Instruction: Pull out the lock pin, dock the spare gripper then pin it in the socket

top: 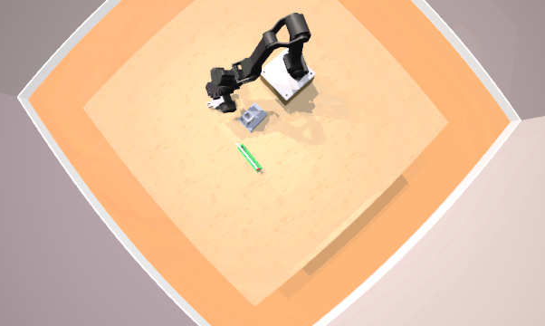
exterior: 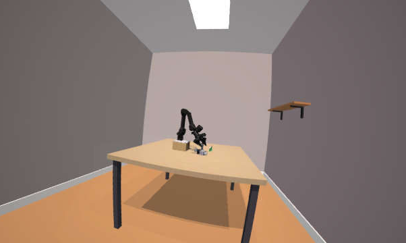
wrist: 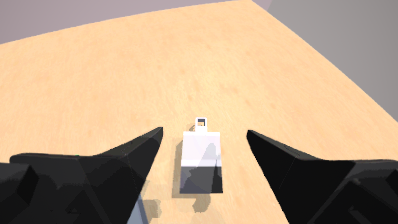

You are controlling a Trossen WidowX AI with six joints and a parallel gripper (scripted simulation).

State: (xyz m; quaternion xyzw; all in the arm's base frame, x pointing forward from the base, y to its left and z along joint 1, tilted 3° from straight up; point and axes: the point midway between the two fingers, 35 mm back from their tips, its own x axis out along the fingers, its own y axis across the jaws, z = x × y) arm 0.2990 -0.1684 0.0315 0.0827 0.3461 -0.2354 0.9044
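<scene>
Now: gripper tip 10 mm past the spare gripper, 10 mm to the right of it and 70 mm above it. Also, from my gripper tip: green pin holder (80 mm ahead, 280 mm to the left, 70 mm below); then socket (50 mm behind, 160 mm to the left, 50 mm below).
</scene>
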